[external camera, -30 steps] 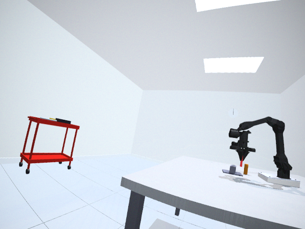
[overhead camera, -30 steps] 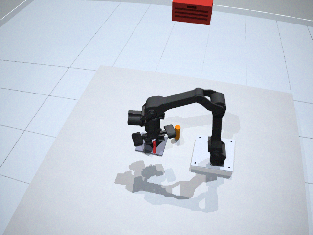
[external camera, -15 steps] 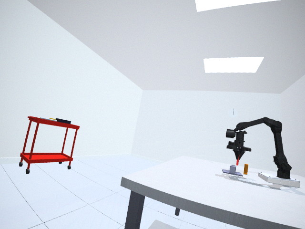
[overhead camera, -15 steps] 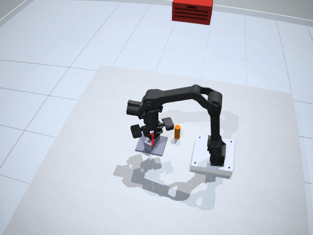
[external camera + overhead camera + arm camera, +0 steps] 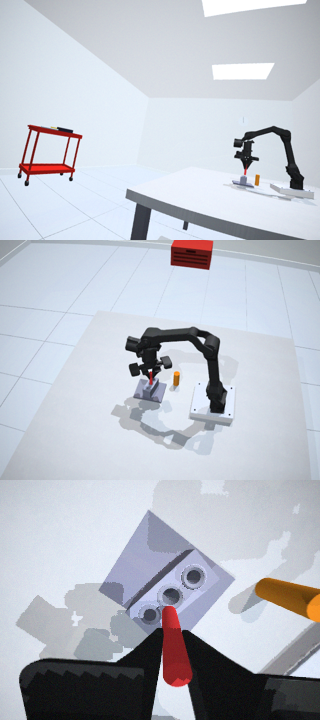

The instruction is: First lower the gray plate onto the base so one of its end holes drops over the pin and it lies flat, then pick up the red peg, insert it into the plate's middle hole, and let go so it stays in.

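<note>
Right now the gray plate is 70 mm below my gripper tip and 10 mm to the right of it. From my gripper tip the other things lie so: orange cylinder (110 mm behind, 80 mm to the right, 70 mm below); then red peg (right at my gripper tip); then square base (100 mm below, 10 mm ahead).
</note>
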